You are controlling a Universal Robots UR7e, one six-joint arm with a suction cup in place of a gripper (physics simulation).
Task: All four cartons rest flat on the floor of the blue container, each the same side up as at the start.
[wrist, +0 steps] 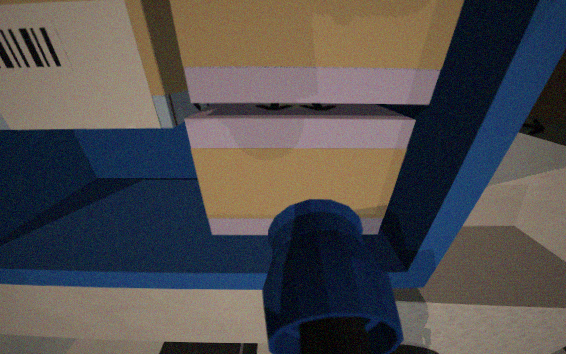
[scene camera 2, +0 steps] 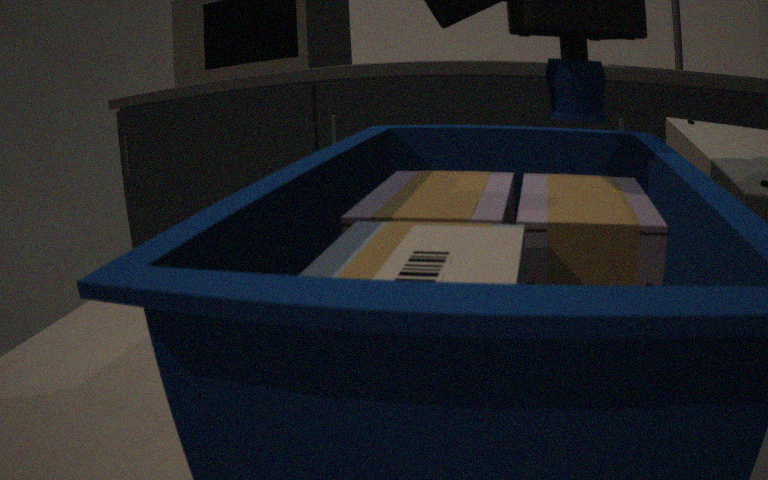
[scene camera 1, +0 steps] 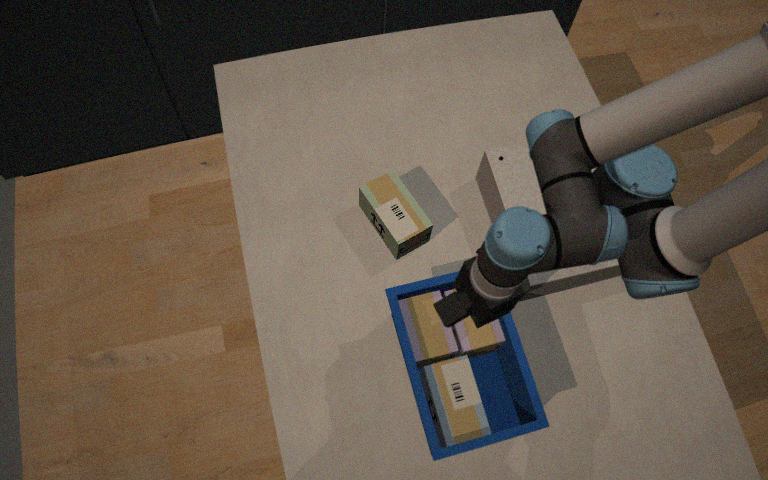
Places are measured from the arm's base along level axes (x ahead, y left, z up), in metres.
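Pixels of known places: hand, its tool point: (wrist: 315, 237) (scene camera 2: 577, 117).
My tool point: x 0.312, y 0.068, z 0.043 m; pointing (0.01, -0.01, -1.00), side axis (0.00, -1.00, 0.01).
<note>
Ahead of a thing's pixels: the offset from my tool point to its top centre. "spot": to the spot under its first point. Level surfaces: height alone.
A green-edged carton {dx +0.023, dy -0.256, dz -0.058 m} (scene camera 1: 397, 213) with a label on top lies on the table, outside the blue container {dx +0.053, dy +0.066, dz -0.015 m} (scene camera 1: 509, 431) (scene camera 2: 396, 298) (wrist: 125, 280), off its upper-left corner in scene camera 1. Inside the container, two lilac-edged cartons lie side by side with a narrow gap: the left one {dx +0.079, dy -0.017, dz -0.044 m} (scene camera 1: 433, 333) (scene camera 2: 447, 193) (wrist: 320, 40) and the right one {dx -0.004, dy +0.004, dz -0.043 m} (scene camera 1: 481, 335) (scene camera 2: 591, 198) (wrist: 295, 185). A light-blue-edged carton {dx +0.094, dy +0.122, dz -0.043 m} (scene camera 1: 465, 390) (scene camera 2: 464, 249) (wrist: 85, 65), label up, lies at their end. My suction cup (scene camera 2: 576, 117) (wrist: 315, 215) hangs above the container, holding nothing; the arm hides it in scene camera 1.
A pale block (scene camera 1: 509, 181) (scene camera 2: 730, 141) stands beyond the container, partly under my arm in scene camera 1. Inside the container, bare floor {spot: dx +0.005, dy +0.120, dz -0.123 m} (scene camera 1: 492, 384) shows beside the light-blue-edged carton. Dark cabinets (scene camera 1: 101, 73) stand past the table {dz -0.135 m} (scene camera 1: 305, 141).
</note>
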